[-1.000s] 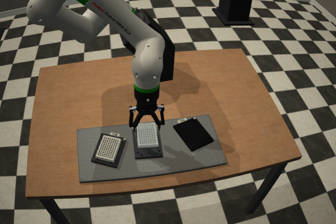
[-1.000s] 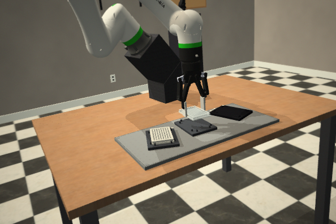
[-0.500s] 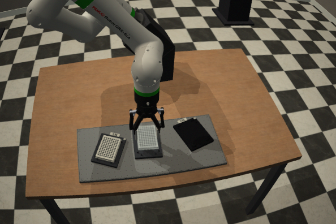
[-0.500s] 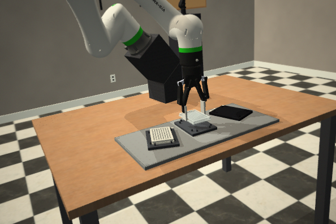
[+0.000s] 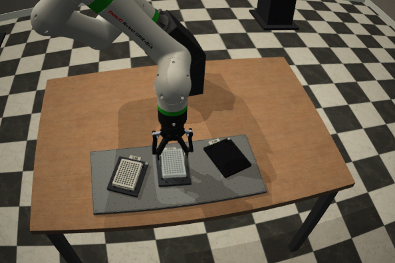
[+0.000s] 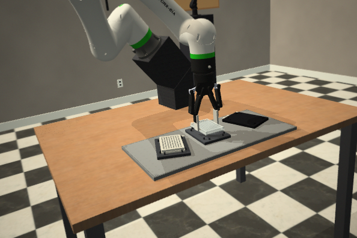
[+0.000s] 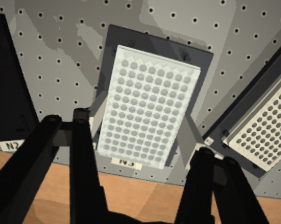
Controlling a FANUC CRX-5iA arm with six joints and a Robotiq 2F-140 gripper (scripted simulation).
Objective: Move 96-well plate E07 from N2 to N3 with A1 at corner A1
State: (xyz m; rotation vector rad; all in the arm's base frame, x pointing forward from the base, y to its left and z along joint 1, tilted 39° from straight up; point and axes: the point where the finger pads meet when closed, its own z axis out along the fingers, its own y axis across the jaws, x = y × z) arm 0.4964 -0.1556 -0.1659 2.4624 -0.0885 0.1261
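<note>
The plate lies 20 mm below my hand. Round my hand: landing nest N3 (50 mm below); then N3 label (100 mm behind, 10 mm to the left, 60 mm below); then plate nest N2 (10 mm behind, 220 mm to the left, 50 mm below).
</note>
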